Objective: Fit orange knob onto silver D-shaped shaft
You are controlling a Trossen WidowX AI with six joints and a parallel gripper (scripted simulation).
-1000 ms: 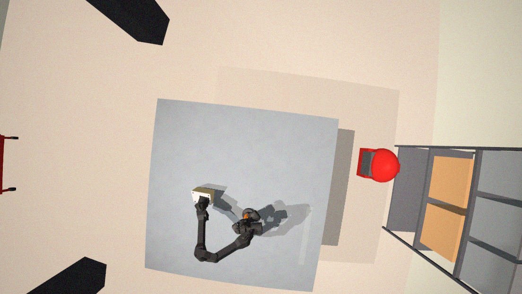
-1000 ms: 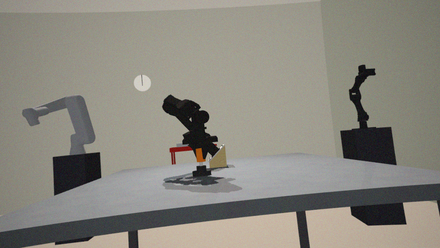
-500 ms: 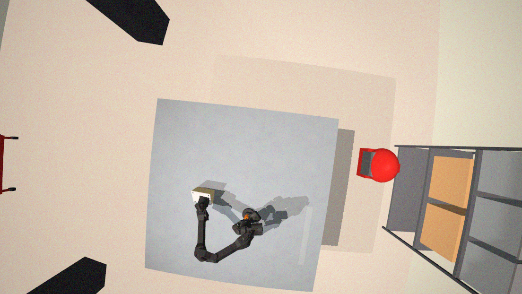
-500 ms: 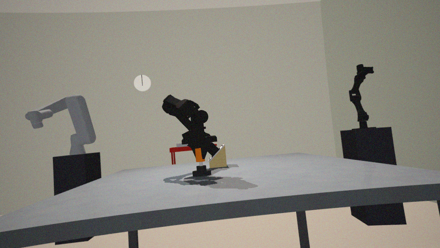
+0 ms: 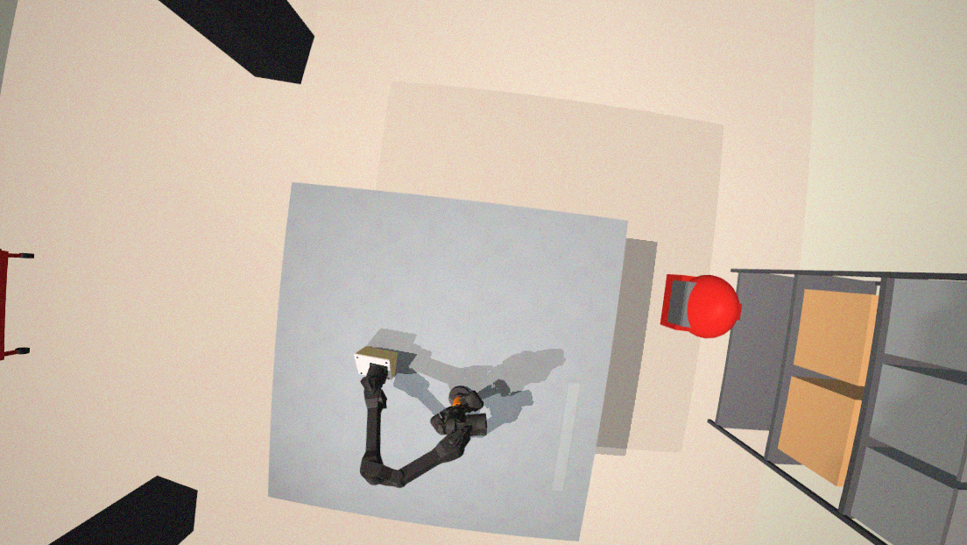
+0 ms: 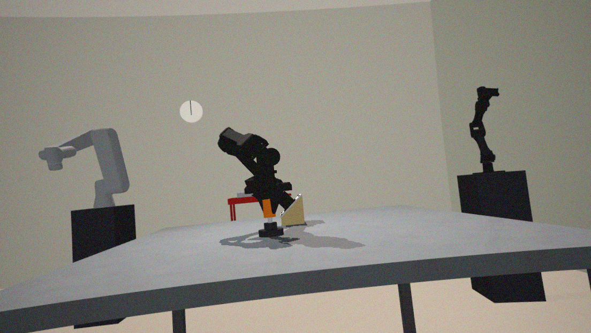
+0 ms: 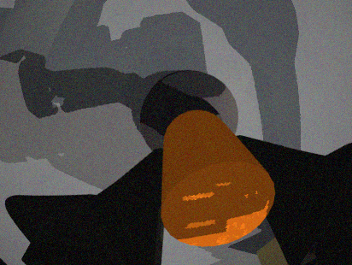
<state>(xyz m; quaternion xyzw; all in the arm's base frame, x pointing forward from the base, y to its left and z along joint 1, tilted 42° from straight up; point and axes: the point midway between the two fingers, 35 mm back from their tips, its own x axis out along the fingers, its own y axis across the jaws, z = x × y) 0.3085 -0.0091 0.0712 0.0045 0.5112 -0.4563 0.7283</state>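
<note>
Now: the orange knob 3 cm above my gripper tip. The rest, counted from my gripper tip: round black pedestal (4 cm below).
</note>
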